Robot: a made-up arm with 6 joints.
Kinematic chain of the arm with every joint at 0, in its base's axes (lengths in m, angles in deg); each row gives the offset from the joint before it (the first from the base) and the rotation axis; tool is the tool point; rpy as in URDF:
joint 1: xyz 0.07 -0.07 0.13 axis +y
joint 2: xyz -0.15 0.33 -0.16 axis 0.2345 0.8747 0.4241
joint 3: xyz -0.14 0.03 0 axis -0.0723 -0.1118 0.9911
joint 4: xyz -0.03 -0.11 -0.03 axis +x
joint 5: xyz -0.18 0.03 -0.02 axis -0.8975 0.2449 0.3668
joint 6: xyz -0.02 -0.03 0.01 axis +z
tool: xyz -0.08 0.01 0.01 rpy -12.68 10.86 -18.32
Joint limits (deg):
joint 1: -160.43..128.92
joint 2: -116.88..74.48
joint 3: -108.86..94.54
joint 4: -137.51..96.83
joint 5: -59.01..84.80
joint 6: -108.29..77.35
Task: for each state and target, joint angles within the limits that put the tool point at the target. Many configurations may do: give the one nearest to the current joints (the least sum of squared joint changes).
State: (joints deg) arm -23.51 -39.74 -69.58 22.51 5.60 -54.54
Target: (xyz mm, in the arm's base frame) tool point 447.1 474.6 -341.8
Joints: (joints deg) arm -70.95 -60.73 -28.76 20.74 8.24 -29.35
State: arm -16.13 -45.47 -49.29 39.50 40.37 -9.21
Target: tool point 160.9 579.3 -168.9
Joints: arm -17.98 -88.90 -90.19 28.88 37.60 -36.50
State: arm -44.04 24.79 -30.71 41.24 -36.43 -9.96
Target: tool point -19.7 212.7 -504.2
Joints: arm -64.18 1.12 -2.18 34.95 -29.17 10.47
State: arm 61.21 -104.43 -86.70 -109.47 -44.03 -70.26
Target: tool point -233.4 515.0 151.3
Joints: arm 99.13 -82.13 -107.13 -102.21 -50.58 -75.31
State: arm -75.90 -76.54 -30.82 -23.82 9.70 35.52
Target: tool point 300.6 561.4 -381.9
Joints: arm -56.21 -60.57 -56.93 -26.87 13.22 32.35
